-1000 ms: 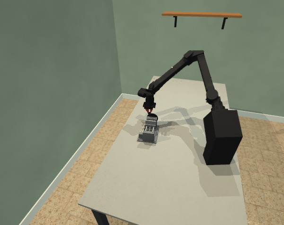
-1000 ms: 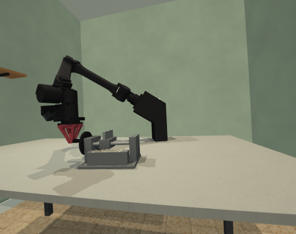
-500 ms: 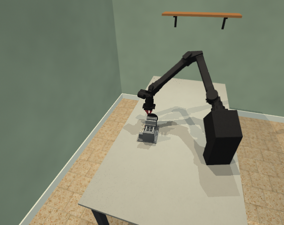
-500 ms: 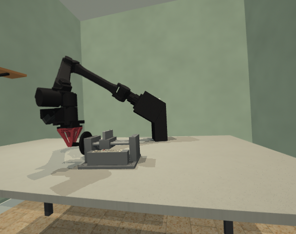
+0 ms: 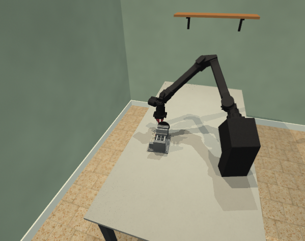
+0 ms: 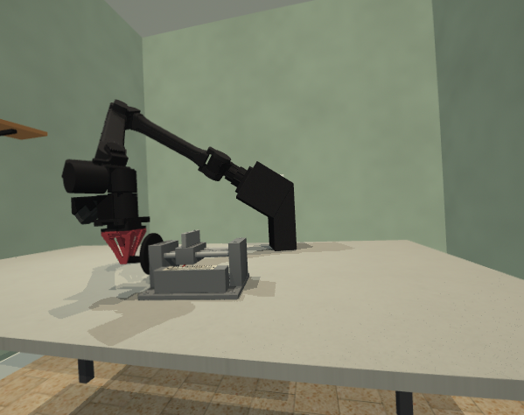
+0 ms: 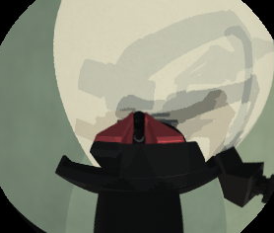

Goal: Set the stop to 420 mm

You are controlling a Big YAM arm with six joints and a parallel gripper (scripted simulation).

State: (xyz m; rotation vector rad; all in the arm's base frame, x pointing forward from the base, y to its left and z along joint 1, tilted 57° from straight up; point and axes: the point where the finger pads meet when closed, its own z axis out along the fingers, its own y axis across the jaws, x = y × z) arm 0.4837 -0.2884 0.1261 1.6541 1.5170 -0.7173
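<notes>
Right now the sliding stop block is 140 mm to the left of my hand and 20 mm above it.
</notes>
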